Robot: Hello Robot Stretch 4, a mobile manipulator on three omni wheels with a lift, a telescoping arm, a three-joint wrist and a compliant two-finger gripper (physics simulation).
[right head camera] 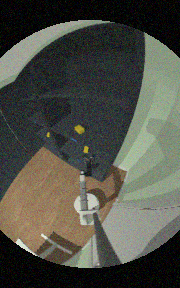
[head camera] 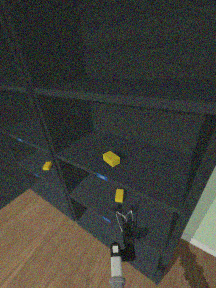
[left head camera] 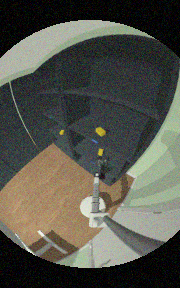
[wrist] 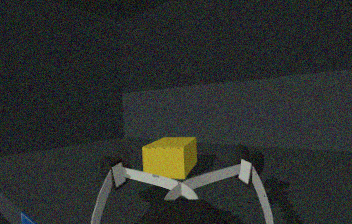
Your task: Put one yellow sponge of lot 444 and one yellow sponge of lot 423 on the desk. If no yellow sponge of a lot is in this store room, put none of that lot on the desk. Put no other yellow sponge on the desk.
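Places are measured from the robot's base along level axes (x ahead, y right, z down), in centimetres.
Pixels of known places: gripper, between the fingertips: (right head camera: 87,154) (head camera: 123,206) (left head camera: 101,156) (wrist: 181,159).
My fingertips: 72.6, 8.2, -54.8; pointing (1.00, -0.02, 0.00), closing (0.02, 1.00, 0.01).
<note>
Ahead of a thing's pixels: the offset from my fingertips to its top centre, as dx, dy, dz. Level surfaces: height alone.
One yellow sponge {+11.3, -1.7, -0.3} (head camera: 119,195) (left head camera: 100,152) (right head camera: 86,149) (wrist: 167,160) lies on a lower shelf. My gripper (head camera: 125,214) (left head camera: 102,161) (right head camera: 89,159) (wrist: 181,159) is open, its fingertips apart and empty, in front of this sponge and over the shelf. A second yellow sponge {+5.5, -7.3, -46.0} (head camera: 111,159) (left head camera: 100,131) (right head camera: 79,129) lies on the shelf above. A third yellow sponge {+57.0, -81.3, -0.3} (head camera: 47,165) (left head camera: 62,132) (right head camera: 48,134) lies in the bay to the left. Blue shelf labels (head camera: 102,176) (wrist: 27,219) are unreadable. The desk cannot be made out.
The dark shelf unit (head camera: 125,101) surrounds the gripper, with a shelf board above it and an upright divider to its left. A pale green wall (head camera: 205,220) stands at the right. Wooden floor {dz +57.6} (head camera: 40,230) lies before the unit. A white-edged object (left head camera: 52,242) shows at the lower left.
</note>
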